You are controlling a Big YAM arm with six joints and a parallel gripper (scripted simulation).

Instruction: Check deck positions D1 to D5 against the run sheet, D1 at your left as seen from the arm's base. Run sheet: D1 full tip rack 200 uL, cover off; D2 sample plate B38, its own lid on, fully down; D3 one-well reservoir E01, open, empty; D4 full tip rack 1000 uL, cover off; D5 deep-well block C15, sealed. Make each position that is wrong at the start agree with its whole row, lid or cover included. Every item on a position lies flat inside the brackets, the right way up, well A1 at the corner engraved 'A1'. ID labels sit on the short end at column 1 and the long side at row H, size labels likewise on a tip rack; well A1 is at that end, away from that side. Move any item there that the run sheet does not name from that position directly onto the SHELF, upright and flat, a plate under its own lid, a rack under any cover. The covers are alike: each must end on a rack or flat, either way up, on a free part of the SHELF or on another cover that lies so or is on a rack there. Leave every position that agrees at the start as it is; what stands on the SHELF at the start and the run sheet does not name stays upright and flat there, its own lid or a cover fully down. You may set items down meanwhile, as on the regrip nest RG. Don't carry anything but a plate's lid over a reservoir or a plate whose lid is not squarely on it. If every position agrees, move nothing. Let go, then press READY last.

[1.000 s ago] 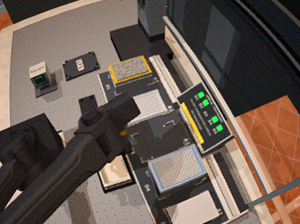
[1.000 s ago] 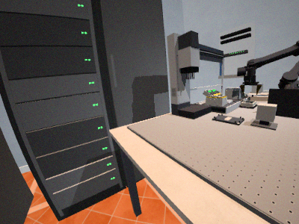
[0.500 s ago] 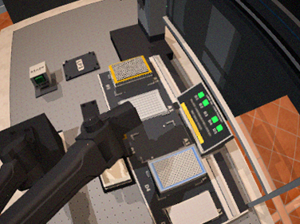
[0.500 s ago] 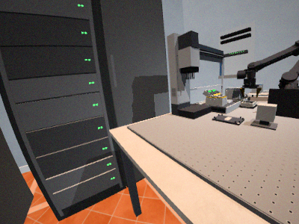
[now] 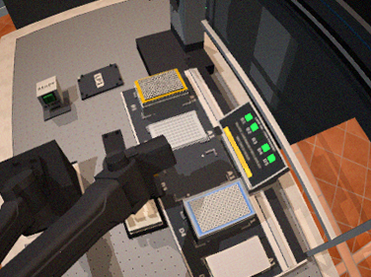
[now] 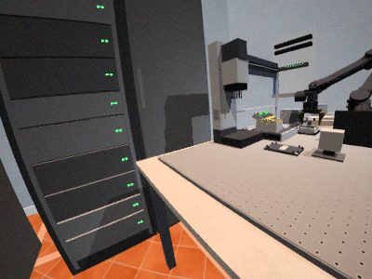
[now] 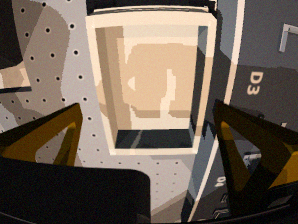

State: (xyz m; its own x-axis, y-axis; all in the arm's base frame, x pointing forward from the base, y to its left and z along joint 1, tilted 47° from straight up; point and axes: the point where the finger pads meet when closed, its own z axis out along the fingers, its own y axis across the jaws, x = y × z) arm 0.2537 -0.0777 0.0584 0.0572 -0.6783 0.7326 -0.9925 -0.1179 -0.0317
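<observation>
The one-well reservoir lies 50 mm below my hand. The rest, counted from my hand: sealed block: 180 mm ahead, 220 mm to the right; blue-framed tip rack: 180 mm ahead, 90 mm to the right, 50 mm above; black regrip nest: 60 mm below.
</observation>
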